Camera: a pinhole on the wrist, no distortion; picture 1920 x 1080 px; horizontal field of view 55.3 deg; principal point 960.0 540.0 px. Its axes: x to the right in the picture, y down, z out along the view. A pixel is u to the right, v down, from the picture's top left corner.
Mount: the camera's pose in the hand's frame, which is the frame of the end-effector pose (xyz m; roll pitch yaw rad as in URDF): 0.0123 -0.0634 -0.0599 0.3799 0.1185 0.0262
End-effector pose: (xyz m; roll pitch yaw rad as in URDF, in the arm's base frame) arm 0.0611 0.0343 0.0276 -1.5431 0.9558 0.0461
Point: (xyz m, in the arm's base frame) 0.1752 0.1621 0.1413
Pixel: 417 344
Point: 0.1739 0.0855 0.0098
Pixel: 1834 915
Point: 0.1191 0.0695 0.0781
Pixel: 336 987
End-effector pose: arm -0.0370 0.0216 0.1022 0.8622 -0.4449 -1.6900
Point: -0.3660 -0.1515 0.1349
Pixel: 1847 127
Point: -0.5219 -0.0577 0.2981
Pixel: 1408 687
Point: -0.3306 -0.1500 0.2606
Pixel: outside the picture
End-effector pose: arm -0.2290 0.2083 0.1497 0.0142 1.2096 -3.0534
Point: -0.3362 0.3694 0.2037
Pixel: 454 190
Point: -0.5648 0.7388 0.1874
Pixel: outside the picture
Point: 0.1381 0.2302 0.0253
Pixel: behind the camera
